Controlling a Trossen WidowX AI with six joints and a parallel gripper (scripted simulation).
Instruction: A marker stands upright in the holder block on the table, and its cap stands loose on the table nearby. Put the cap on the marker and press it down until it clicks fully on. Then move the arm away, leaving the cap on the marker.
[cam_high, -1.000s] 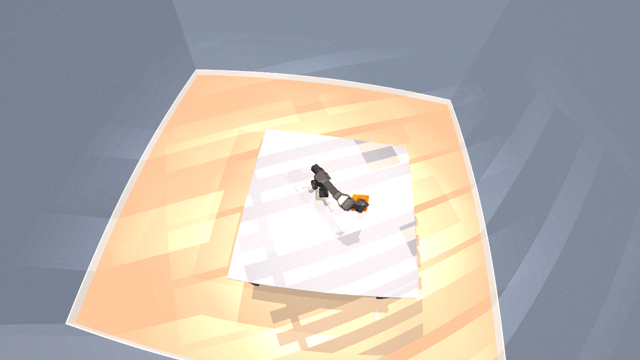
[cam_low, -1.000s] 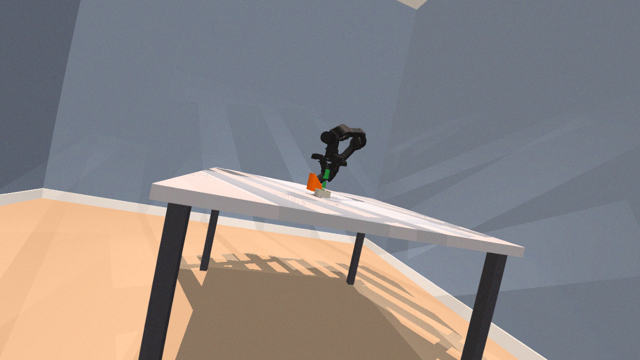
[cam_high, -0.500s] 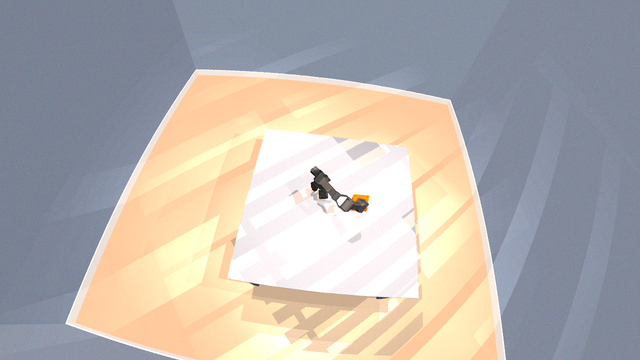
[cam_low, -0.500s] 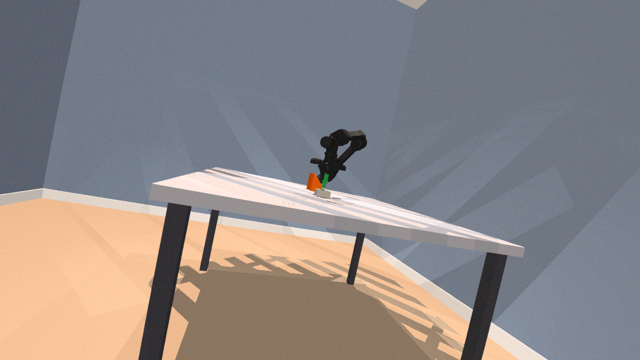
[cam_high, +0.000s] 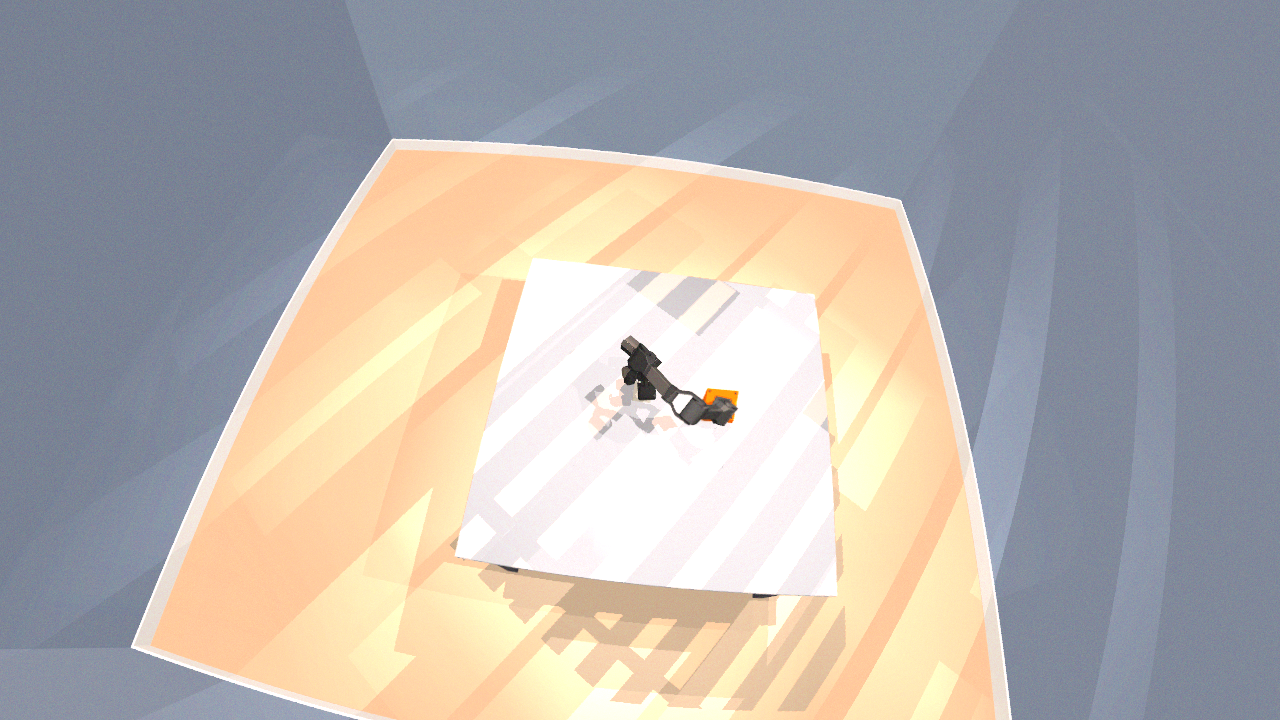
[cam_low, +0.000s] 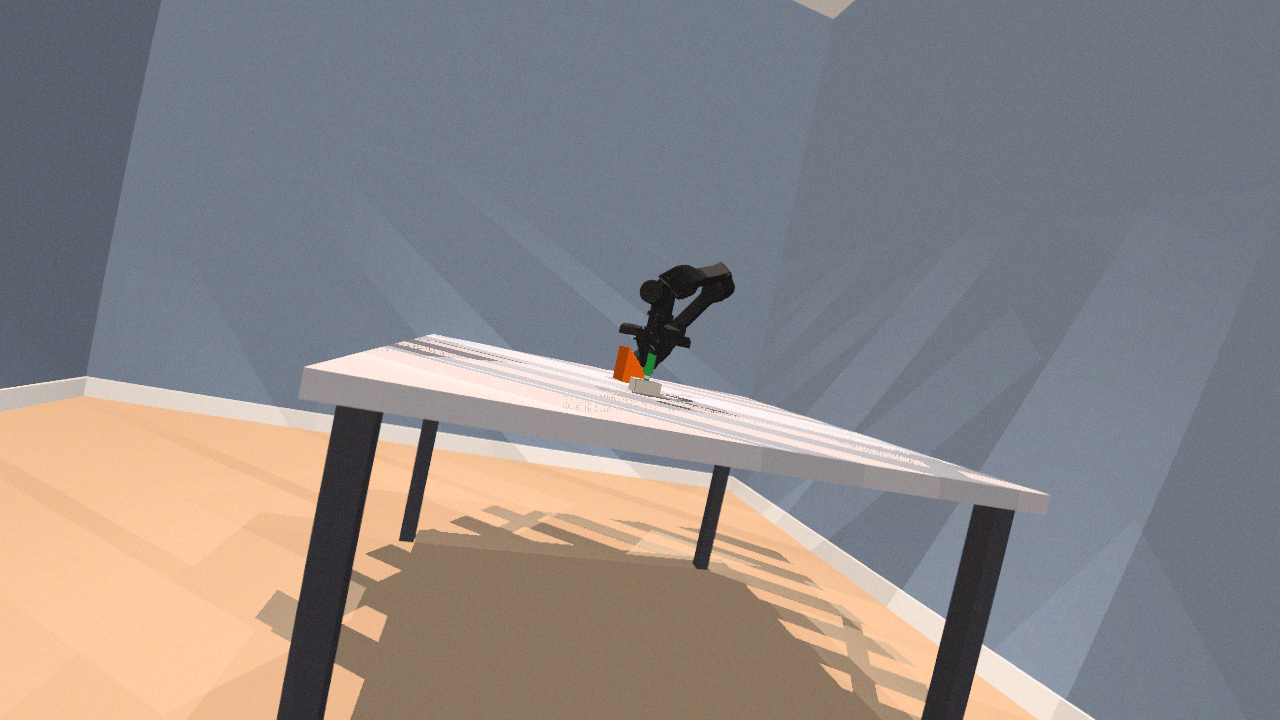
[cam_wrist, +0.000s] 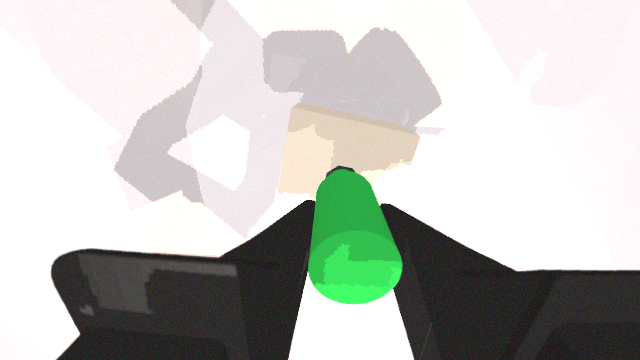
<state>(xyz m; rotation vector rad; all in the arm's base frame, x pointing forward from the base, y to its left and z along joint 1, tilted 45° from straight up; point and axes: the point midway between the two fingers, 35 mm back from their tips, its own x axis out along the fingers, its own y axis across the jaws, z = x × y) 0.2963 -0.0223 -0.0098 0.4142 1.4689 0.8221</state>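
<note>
Now: gripper tip 10 mm below the green cap. Also, from my gripper tip: holder block 50 mm below.
</note>
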